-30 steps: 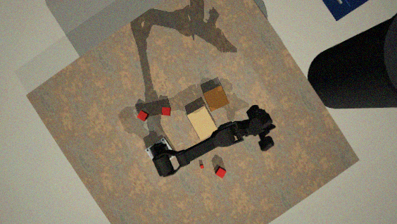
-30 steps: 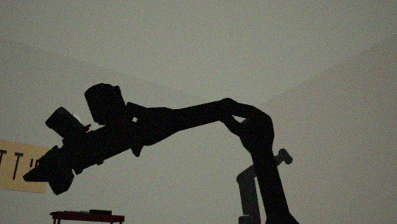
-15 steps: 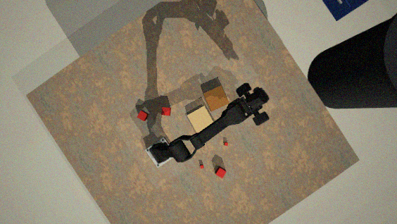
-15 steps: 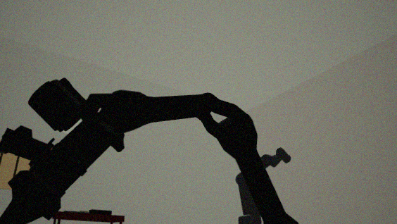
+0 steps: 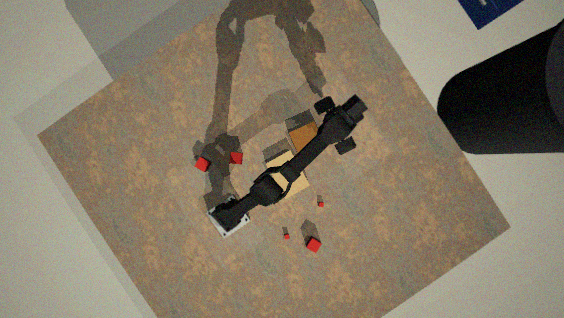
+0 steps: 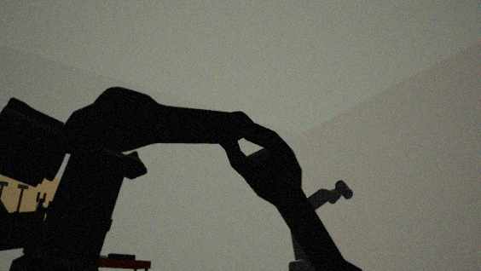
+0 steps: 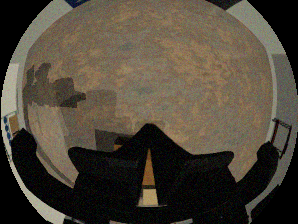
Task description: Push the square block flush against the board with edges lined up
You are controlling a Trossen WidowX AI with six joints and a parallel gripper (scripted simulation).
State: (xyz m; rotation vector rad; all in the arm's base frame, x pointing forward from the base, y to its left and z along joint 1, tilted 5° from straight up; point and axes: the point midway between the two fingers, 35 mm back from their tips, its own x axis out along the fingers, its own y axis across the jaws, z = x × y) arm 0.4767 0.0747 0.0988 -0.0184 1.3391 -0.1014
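The orange square block lies 100 mm behind my gripper tip, 60 mm below it and 10 mm to the left of it. Round my gripper tip: tan board 230 mm behind, 60 mm to the right, 60 mm below.
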